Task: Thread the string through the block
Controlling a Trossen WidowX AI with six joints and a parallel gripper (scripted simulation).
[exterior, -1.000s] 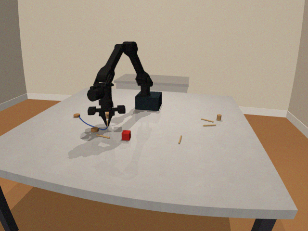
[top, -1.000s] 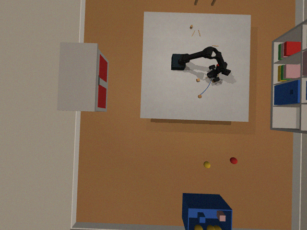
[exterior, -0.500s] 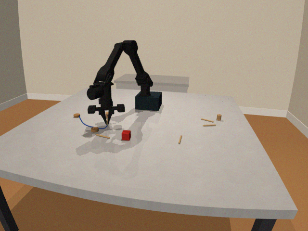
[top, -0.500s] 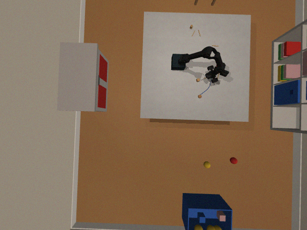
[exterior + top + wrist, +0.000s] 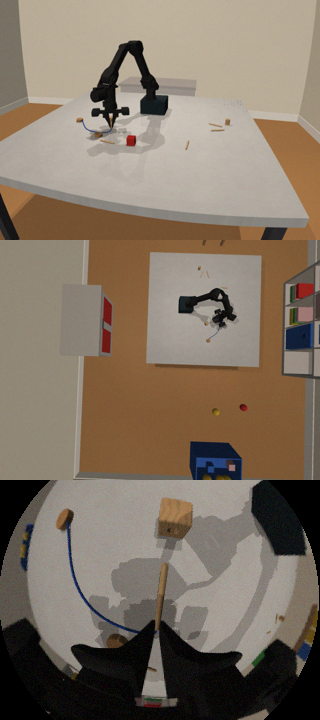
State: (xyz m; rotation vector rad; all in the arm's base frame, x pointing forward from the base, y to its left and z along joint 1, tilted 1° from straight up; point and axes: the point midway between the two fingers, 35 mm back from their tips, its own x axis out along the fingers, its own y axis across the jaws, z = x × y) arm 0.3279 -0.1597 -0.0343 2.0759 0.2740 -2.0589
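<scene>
Now: gripper tip 12 cm past the wooden block and 3 cm to the left of it. The rest, counted from my gripper tip: small wooden cylinder: 17 cm behind, 62 cm to the left; then red cube: 14 cm ahead, 13 cm to the left.
</scene>
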